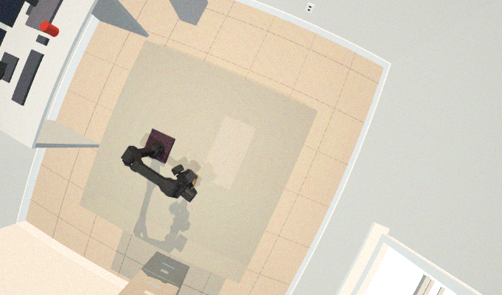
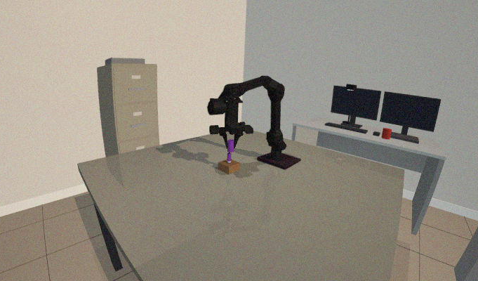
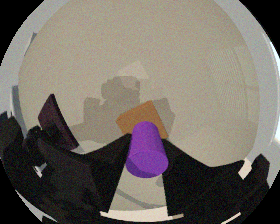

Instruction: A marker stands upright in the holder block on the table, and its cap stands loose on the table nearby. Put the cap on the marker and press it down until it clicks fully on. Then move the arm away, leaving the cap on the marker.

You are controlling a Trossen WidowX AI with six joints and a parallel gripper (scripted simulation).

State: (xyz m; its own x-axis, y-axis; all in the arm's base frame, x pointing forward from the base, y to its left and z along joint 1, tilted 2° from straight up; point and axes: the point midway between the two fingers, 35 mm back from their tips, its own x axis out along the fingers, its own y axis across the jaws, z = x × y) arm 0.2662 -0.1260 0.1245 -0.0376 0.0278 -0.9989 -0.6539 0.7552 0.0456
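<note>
Now: the purple marker 20 mm behind my gripper tip, 20 mm to the right of it and 50 mm below it. From my gripper tip the other things lie so: purple cap 10 mm above.
</note>
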